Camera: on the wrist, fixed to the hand. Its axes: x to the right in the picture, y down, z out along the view.
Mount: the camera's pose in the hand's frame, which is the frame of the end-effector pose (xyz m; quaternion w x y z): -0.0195 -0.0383 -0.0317 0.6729 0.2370 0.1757 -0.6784
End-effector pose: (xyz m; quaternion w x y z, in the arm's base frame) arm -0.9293 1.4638 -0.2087 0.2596 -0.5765 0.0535 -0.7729
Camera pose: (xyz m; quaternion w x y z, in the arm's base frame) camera -0.9675 1.4989 -0.2214 0.2224 0.2269 0.4927 0.8102
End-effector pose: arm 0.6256 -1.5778 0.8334 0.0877 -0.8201 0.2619 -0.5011
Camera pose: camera 0.6041 -1.5315 0.8491 0.1326 0.6207 0.4835 0.6028
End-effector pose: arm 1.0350 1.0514 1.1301 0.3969 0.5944 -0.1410 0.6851
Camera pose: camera 1.0396 1.0899 1.0933 0.6157 0.4693 0.5404 0.3296
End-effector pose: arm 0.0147 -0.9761 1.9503 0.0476 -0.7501 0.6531 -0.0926
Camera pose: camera 0.0430 -0.9498 1.9872 0.0322 -0.9202 -0.0830 -0.3812
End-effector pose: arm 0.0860 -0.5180 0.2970 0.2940 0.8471 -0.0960 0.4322
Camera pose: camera 0.0687 -0.4704 0.2801 0.3071 0.6289 0.6641 0.2630
